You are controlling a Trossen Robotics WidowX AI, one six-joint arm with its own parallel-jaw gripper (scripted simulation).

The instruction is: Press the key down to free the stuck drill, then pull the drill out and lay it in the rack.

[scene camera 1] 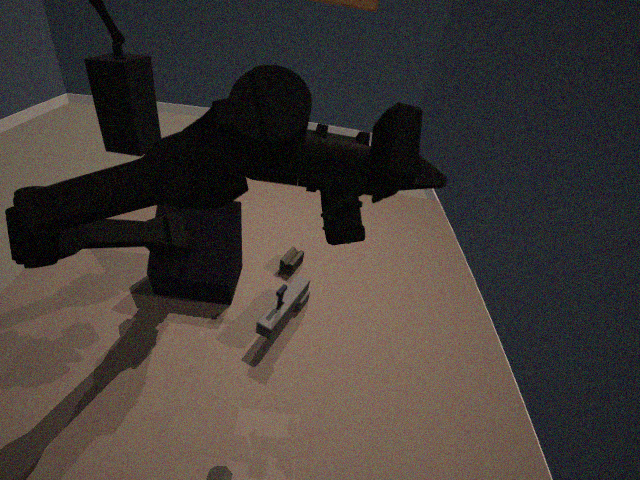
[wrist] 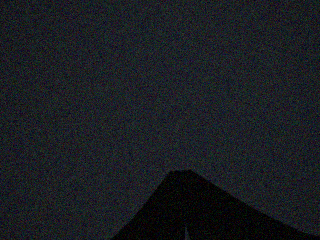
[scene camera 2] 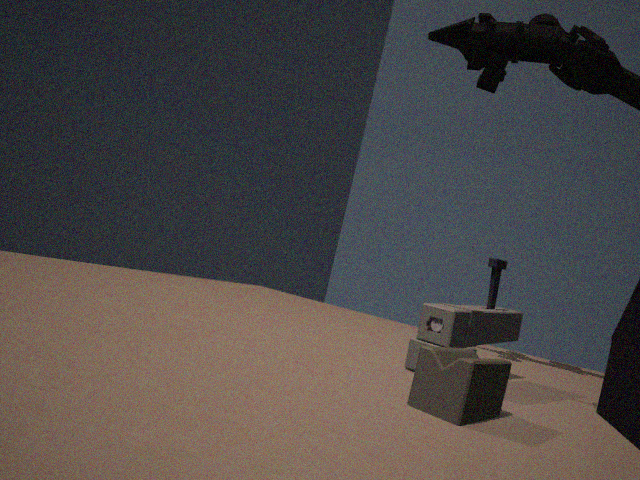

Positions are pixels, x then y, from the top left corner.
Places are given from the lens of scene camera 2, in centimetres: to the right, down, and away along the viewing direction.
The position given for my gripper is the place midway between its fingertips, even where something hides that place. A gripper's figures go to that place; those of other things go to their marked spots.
my gripper (scene camera 2: 428, 35): 18, -34, 72
rack (scene camera 2: 454, 384): 8, 9, 28
